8 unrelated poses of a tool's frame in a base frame.
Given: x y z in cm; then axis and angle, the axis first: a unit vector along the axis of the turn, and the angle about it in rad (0 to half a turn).
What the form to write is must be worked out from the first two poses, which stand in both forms.
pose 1, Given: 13.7, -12.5, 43.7, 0.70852, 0.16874, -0.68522, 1.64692
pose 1, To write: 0.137, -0.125, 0.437, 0.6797, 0.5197, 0.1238, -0.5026
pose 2, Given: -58.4, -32.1, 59.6, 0.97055, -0.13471, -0.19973, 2.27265
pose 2, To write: -0.584, -0.321, 0.596, 0.4209, 0.8804, -0.1222, -0.1812
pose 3, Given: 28.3, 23.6, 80.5, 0.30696, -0.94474, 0.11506, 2.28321
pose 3, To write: 0.283, 0.236, 0.805, 0.4161, 0.2791, -0.8591, 0.1046
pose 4, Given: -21.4, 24.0, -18.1, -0.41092, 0.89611, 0.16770, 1.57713
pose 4, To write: -0.214, 0.240, -0.181, 0.7049, -0.2915, 0.6357, 0.1190
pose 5, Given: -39.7, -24.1, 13.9, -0.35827, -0.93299, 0.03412, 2.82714
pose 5, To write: -0.397, -0.241, 0.139, 0.1566, -0.3539, -0.9215, 0.0337
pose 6, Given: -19.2, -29.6, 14.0, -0.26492, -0.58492, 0.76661, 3.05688
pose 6, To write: -0.192, -0.296, 0.140, 0.0423, -0.2647, -0.5844, 0.7659
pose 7, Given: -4.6, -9.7, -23.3, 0.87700, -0.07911, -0.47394, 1.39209
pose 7, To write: -0.046, -0.097, -0.233, 0.7674, 0.5623, -0.0507, -0.3039
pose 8, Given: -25.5, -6.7, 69.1, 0.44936, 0.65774, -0.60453, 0.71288
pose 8, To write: -0.255, -0.067, 0.691, 0.9371, 0.1568, 0.2295, -0.2109
